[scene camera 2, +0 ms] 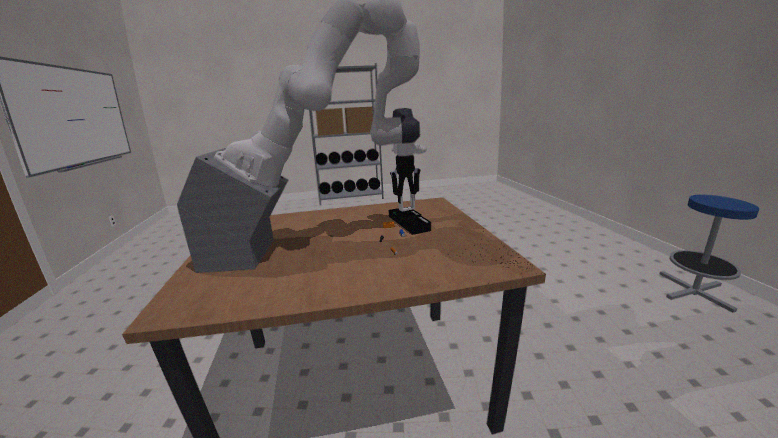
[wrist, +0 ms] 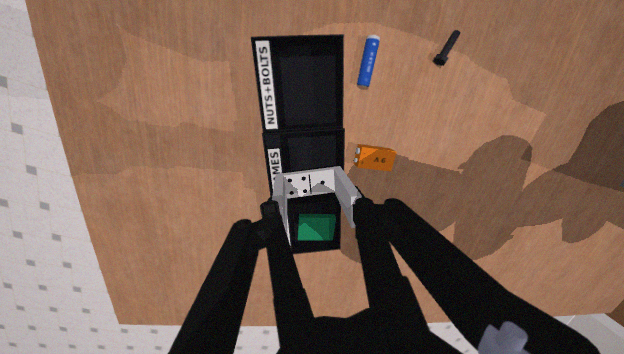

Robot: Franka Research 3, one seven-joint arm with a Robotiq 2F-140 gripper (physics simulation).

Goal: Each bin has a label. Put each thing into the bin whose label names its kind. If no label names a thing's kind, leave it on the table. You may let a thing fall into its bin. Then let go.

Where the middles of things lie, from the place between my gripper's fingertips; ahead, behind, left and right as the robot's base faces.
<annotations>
Now: hand 4 cm above the black bin tray point(wrist: 300, 79) and 1 cm to the left of it. The rest, counted from my hand: orange 9 V battery point(wrist: 369, 157): 8 cm behind, 5 cm below, 4 cm to the right; green block point(wrist: 310, 226): 8 cm to the left, 5 cm below, 4 cm behind; white domino point(wrist: 317, 181): right at my hand.
</annotations>
